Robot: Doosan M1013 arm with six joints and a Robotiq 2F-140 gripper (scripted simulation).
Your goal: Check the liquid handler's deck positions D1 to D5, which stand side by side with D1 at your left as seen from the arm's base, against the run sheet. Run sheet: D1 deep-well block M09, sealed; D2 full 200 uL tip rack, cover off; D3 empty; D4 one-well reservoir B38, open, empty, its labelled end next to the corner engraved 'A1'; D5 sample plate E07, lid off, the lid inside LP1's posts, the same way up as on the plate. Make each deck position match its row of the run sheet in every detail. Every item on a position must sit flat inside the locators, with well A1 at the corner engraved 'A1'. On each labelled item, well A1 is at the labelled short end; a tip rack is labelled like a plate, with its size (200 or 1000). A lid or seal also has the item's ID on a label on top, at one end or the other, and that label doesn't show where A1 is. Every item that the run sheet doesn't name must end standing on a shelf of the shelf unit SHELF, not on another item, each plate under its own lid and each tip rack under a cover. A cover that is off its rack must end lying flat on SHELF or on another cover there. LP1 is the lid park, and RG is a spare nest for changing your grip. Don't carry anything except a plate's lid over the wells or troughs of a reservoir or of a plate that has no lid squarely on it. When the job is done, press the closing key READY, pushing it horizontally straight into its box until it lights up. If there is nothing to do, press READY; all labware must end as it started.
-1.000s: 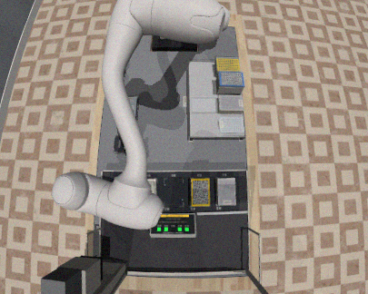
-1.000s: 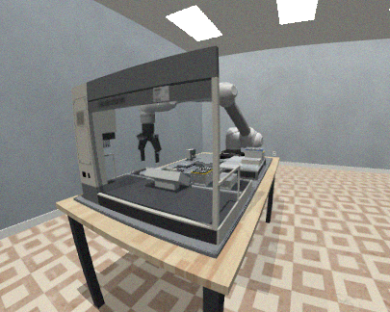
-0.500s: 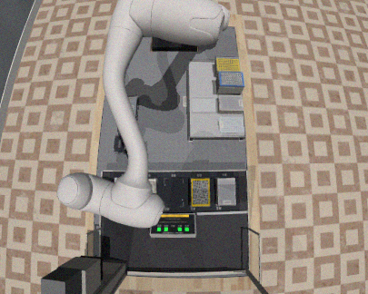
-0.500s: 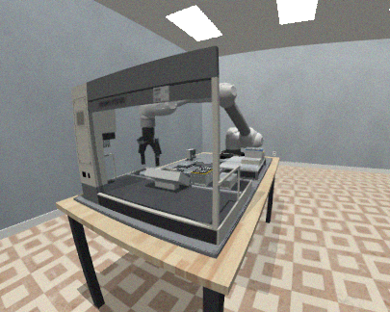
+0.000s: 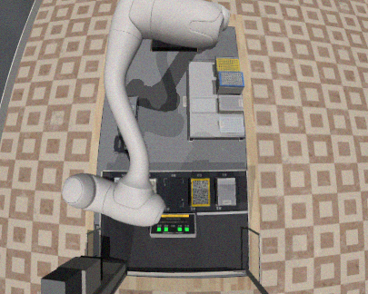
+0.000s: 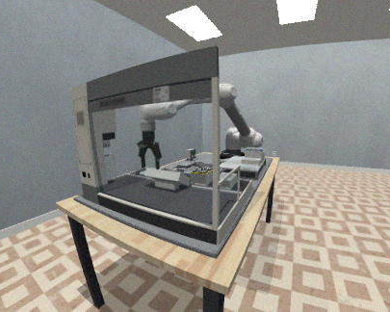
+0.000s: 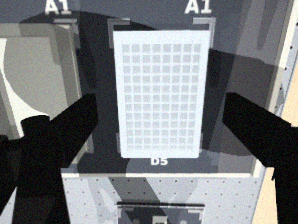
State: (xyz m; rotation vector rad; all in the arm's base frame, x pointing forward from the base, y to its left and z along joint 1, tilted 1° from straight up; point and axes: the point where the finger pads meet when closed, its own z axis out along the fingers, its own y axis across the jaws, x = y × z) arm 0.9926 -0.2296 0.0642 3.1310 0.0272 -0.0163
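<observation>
Right now the white well plate is 40 mm below my hand. From my hand the other things lie so: dark nest (250 mm behind, 10 mm to the right, 100 mm below); then yellow tip rack (10 mm ahead, 380 mm to the left, 10 mm below); then cream one-well reservoir (120 mm to the left, 40 mm below).
</observation>
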